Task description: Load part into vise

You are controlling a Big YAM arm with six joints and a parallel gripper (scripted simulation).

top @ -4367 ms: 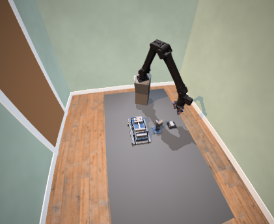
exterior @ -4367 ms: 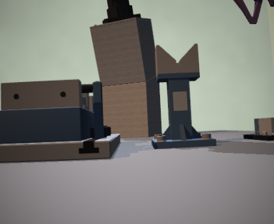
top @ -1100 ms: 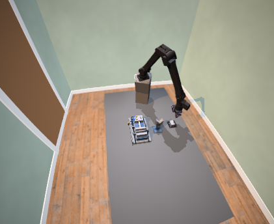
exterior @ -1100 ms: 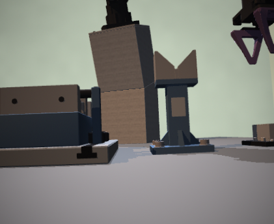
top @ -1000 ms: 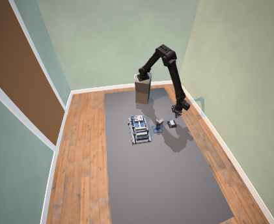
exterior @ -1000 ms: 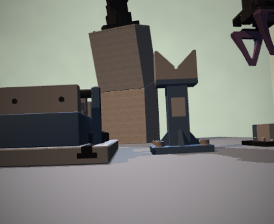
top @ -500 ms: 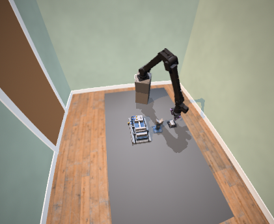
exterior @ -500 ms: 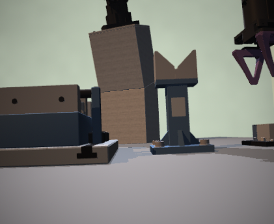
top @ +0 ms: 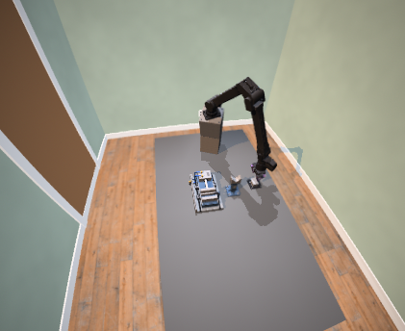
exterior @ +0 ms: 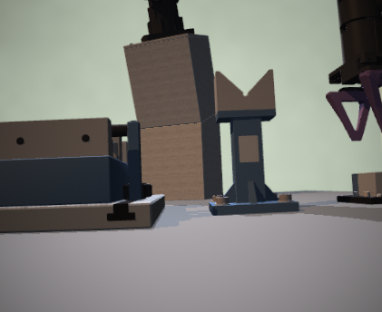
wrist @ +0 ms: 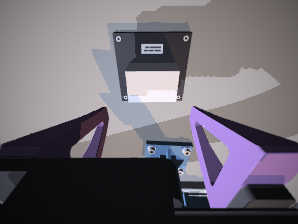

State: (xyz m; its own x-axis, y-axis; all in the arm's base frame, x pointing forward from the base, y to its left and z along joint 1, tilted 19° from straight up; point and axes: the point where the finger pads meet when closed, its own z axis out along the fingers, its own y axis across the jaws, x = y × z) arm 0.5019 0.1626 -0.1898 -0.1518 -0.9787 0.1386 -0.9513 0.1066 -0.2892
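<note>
Right now my hand is 80 mm above the part. Round my hand: dark work stop rod (40 mm ahead, 340 mm to the right); then air cylinder rod (60 mm behind, 370 mm to the right, 20 mm below); then black infeed plate (10 mm to the left, 90 mm below).
</note>
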